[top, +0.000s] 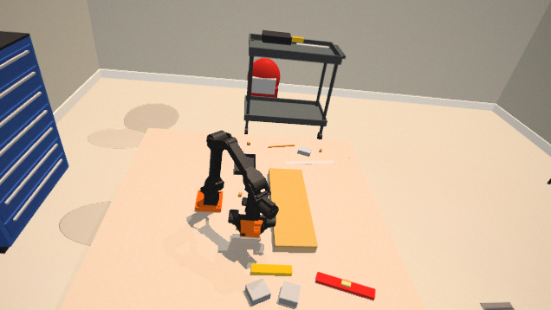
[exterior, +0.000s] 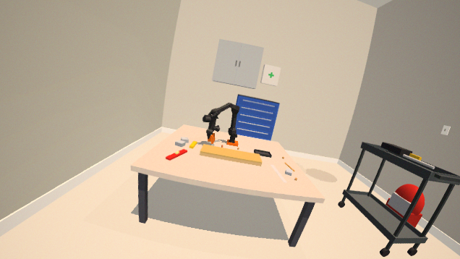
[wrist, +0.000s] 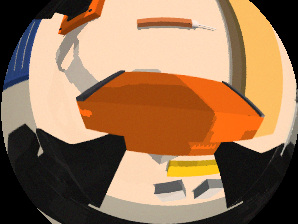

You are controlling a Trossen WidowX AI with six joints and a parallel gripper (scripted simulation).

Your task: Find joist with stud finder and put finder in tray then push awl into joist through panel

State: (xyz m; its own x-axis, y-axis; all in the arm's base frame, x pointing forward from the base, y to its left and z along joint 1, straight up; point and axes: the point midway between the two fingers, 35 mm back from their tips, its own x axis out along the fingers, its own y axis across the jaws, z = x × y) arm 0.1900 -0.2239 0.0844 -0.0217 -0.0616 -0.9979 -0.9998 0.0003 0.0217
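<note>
My gripper tip is now 20 mm past the stud finder and 10 mm to the right of it. From my gripper tip the other things lie so: red level (380 mm ahead, 180 mm to the right, 60 mm below); yellow bar (90 mm ahead, 120 mm to the right, 70 mm below); awl (20 mm ahead, 140 mm to the left, 70 mm below).
</note>
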